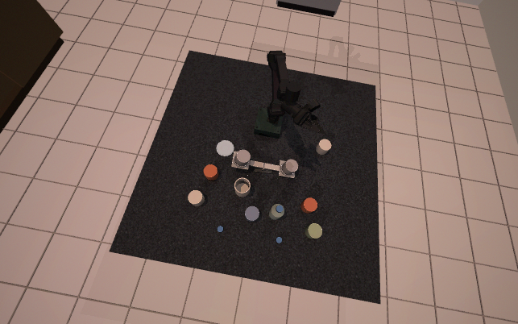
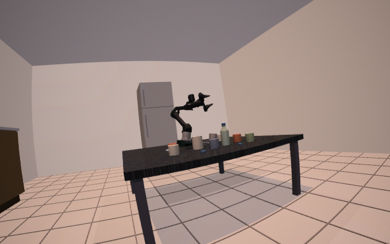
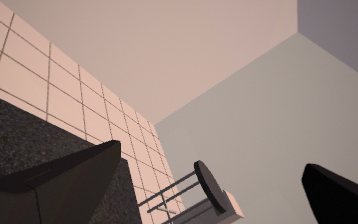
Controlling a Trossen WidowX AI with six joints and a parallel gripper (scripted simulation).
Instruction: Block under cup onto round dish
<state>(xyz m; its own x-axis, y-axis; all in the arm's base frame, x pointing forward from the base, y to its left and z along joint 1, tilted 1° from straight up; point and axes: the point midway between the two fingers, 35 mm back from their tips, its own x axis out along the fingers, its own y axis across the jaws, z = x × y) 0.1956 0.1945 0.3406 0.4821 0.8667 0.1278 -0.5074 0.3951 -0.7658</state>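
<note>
My gripper tip is now 4 cm short of the grey cup, 3 cm to the left of it and 34 cm above it. The rest, counted from my gripper tip: balance 8 cm ahead, 18 cm to the right, 38 cm below; pale green block 5 cm ahead, 5 cm to the right, 36 cm below; bottle 30 cm ahead, 5 cm to the right, 29 cm below.
</note>
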